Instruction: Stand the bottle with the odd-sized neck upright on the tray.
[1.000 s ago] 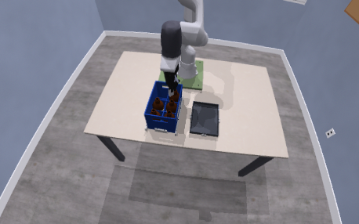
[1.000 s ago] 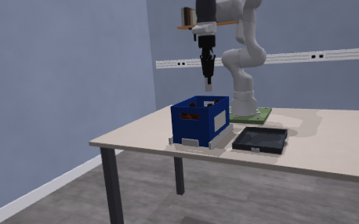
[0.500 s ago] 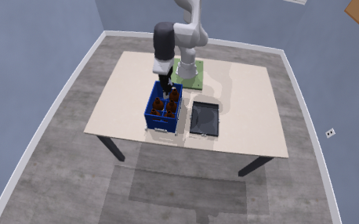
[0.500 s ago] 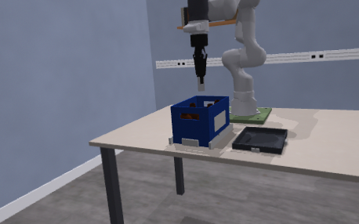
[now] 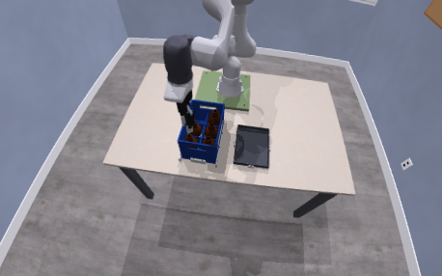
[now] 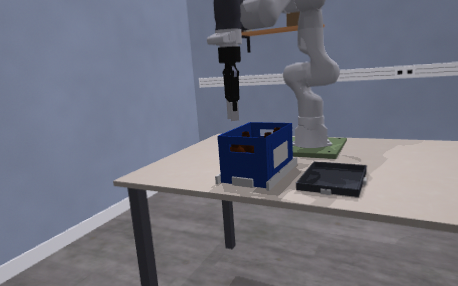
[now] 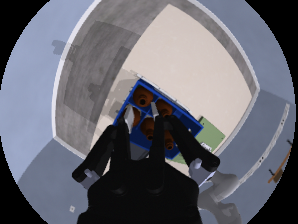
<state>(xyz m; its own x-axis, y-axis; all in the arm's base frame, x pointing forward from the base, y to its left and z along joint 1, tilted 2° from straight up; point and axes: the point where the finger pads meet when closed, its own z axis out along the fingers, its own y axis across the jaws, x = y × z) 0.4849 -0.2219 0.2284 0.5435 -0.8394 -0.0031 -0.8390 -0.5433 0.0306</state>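
Now: hand 8 cm past the blue crate, 6 cm to the right of it and 17 cm above it. The rest, counted from my hand: dark tray: 4 cm behind, 34 cm to the left, 25 cm below; then bottle: 16 cm behind, 12 cm to the left, 17 cm below.
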